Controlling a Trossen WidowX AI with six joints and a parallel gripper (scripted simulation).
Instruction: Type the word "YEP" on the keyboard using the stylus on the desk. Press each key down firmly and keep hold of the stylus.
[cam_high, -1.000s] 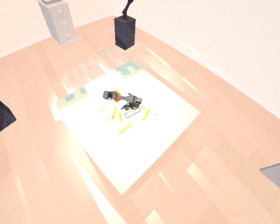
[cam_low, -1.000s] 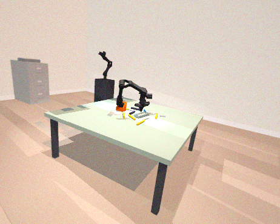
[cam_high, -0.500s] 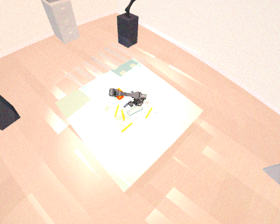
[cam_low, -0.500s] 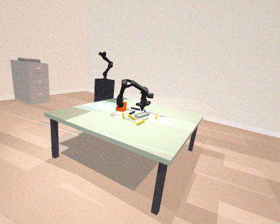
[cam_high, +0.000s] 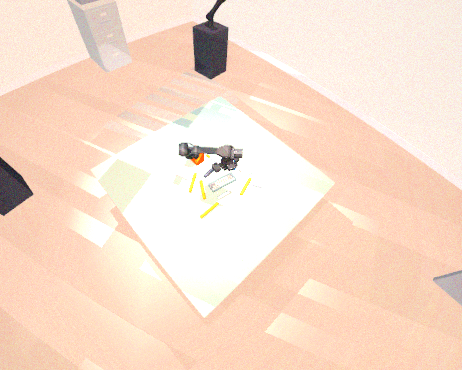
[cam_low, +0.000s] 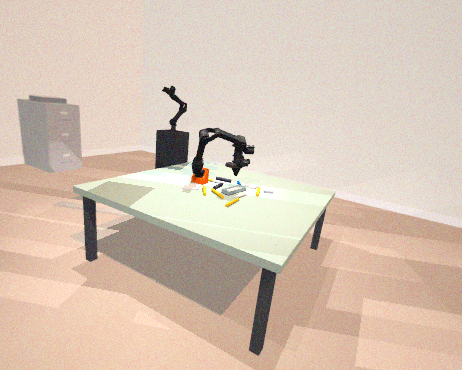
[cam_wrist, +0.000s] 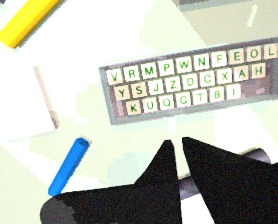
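Now: gripper tip 17 cm to the right of the blue stylus, 9 cm above it and 4 cm past it. The rest, counted from my gripper tip: pale stylus tip: 20 cm to the left, 9 cm below, 6 cm behind; then white block: 16 cm to the left, 9 cm below, 8 cm ahead.
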